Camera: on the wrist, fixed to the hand. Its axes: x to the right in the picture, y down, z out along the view.
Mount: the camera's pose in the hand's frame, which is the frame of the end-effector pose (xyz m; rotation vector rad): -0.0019 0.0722 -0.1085 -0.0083 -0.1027 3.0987
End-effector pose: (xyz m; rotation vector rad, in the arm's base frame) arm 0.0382 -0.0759 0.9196 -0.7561 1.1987 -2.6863
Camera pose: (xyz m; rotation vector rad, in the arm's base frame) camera -0.0198 -0.0520 0.8053 0.7446 0.5329 0.0896
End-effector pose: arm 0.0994 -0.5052 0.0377 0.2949 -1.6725 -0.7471
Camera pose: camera 0.2173 -0.4831 0.0887 -1.9287 -0.4249 1.5484
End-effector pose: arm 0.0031 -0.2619 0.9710 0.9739 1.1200 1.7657
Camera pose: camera -0.1101 -0.3171 1.0047 -1.0652 0.8813 -0.9176
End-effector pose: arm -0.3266 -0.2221 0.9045 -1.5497 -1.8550 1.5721
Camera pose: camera -0.2064 -0.1747 0.8870 1.4870 -1.2108 -0.3670
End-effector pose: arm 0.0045 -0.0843 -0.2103 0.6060 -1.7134 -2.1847
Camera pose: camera 0.0585 -0.1926 -0.1618 -1.3516 -0.4948 0.2738
